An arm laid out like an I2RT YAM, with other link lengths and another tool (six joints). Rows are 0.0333 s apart.
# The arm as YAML. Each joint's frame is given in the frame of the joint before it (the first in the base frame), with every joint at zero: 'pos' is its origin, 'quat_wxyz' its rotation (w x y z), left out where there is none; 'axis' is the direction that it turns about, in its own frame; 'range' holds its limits. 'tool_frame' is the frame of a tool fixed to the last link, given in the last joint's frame.
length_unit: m
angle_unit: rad
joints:
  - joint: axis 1
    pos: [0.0, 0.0, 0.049]
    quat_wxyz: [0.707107, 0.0, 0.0, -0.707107]
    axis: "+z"
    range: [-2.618, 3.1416]
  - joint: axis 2
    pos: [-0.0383, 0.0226, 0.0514]
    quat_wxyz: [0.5, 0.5, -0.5, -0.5]
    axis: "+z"
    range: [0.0, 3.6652]
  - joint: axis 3
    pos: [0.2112, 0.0, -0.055]
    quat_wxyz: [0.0, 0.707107, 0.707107, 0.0]
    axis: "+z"
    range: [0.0, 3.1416]
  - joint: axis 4
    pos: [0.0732, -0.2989, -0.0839]
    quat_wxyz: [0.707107, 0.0, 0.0, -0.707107]
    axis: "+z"
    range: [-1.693, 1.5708]
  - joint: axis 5
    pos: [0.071, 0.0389, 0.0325]
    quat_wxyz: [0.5, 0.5, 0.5, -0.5]
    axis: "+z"
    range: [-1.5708, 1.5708]
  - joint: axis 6
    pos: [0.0, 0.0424, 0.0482]
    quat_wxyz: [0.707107, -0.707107, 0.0, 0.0]
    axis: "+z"
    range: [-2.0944, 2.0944]
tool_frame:
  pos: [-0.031, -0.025, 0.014]
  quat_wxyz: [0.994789, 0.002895, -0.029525, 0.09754]
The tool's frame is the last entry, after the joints.
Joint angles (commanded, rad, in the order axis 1, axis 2, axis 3, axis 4, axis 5, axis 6), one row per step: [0.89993 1.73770 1.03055 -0.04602 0.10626 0.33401]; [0.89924 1.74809 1.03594 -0.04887 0.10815 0.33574]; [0.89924 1.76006 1.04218 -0.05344 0.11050 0.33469]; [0.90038 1.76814 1.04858 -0.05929 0.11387 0.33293]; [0.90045 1.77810 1.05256 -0.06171 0.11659 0.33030]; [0.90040 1.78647 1.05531 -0.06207 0.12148 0.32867]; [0.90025 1.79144 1.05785 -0.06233 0.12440 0.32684]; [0.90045 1.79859 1.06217 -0.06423 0.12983 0.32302]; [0.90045 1.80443 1.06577 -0.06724 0.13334 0.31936]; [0.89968 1.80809 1.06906 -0.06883 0.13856 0.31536]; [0.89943 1.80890 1.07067 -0.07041 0.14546 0.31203]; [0.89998 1.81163 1.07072 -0.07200 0.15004 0.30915]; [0.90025 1.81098 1.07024 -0.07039 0.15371 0.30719]
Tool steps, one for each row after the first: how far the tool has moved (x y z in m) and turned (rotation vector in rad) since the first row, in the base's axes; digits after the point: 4 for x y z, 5 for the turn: [0.0006 0.0002 -0.0022 -0.00603 0.00473 -0.00325]; [0.0010 0.0004 -0.0048 -0.01567 0.00933 -0.00422]; [0.0011 0.0009 -0.0059 -0.02397 0.01129 -0.00429]; [0.0014 0.0010 -0.0084 -0.03314 0.01373 -0.00433]; [0.0017 0.0009 -0.0105 -0.04083 0.01397 -0.00672]; [0.0021 0.0009 -0.0114 -0.04519 0.01316 -0.00766]; [0.0027 0.0011 -0.0126 -0.05332 0.01126 -0.00864]; [0.0030 0.0011 -0.0137 -0.06094 0.01083 -0.00852]; [0.0039 0.0009 -0.0139 -0.06692 0.00731 -0.01018]; [0.0044 0.0007 -0.0135 -0.07239 0.00246 -0.01299]; [0.0042 0.0003 -0.0145 -0.07934 0.00122 -0.01359]; [0.0044 0.0002 -0.0142 -0.08063 -0.00281 -0.01460]
